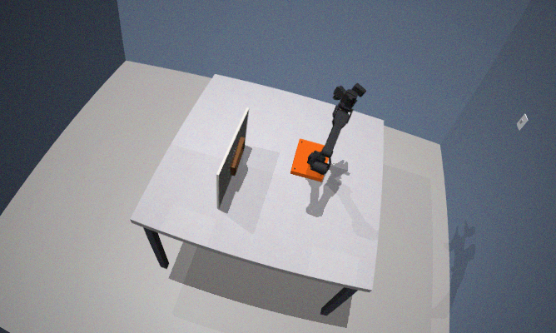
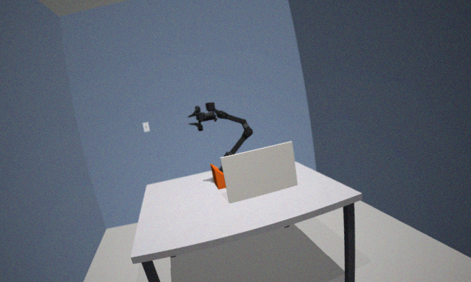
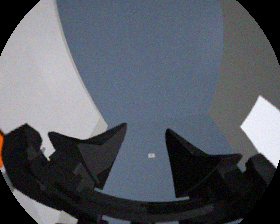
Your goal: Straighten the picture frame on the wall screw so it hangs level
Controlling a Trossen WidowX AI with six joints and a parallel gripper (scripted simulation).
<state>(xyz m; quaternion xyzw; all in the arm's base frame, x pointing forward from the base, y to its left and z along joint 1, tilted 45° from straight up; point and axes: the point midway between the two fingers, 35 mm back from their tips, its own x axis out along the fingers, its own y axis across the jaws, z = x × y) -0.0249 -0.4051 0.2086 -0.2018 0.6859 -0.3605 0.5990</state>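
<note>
My gripper tip is now 47 cm short of the brown wooden picture frame, 40 cm to the right of it and 36 cm above it. Round my gripper tip: white wall panel: 48 cm ahead, 41 cm to the left, 37 cm below.
</note>
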